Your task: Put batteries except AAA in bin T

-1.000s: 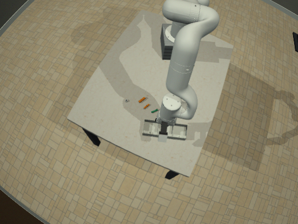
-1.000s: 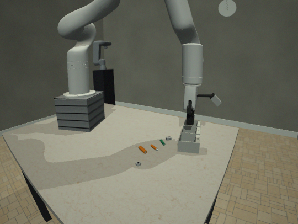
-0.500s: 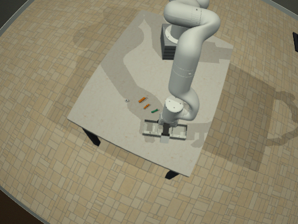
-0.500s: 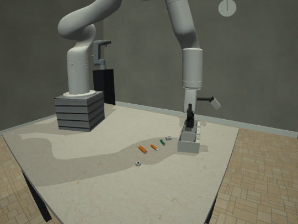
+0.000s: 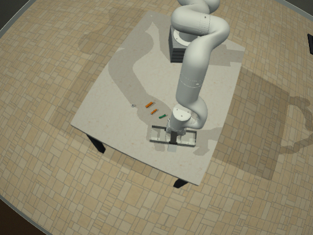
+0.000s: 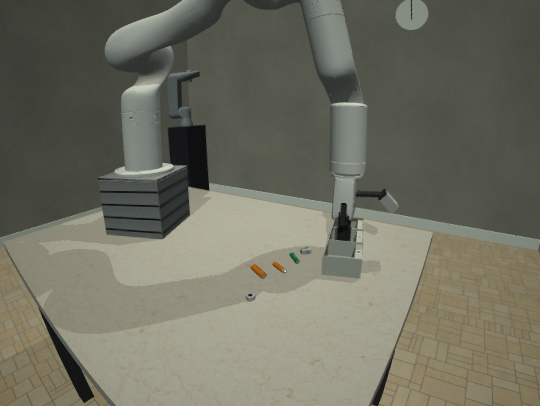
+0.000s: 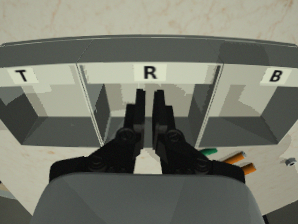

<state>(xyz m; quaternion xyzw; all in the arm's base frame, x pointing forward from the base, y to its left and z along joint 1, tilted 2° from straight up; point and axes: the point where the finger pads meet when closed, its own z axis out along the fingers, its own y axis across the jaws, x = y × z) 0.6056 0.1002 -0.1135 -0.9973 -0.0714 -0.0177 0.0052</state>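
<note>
My hand is 1 cm short of the grey bin and 2 cm above it. From my hand the other things lie so: green battery: 9 cm behind, 9 cm to the right, 4 cm below; then thin orange battery: 10 cm behind, 15 cm to the right, 4 cm below; then thick orange battery: 13 cm behind, 19 cm to the right, 4 cm below.
</note>
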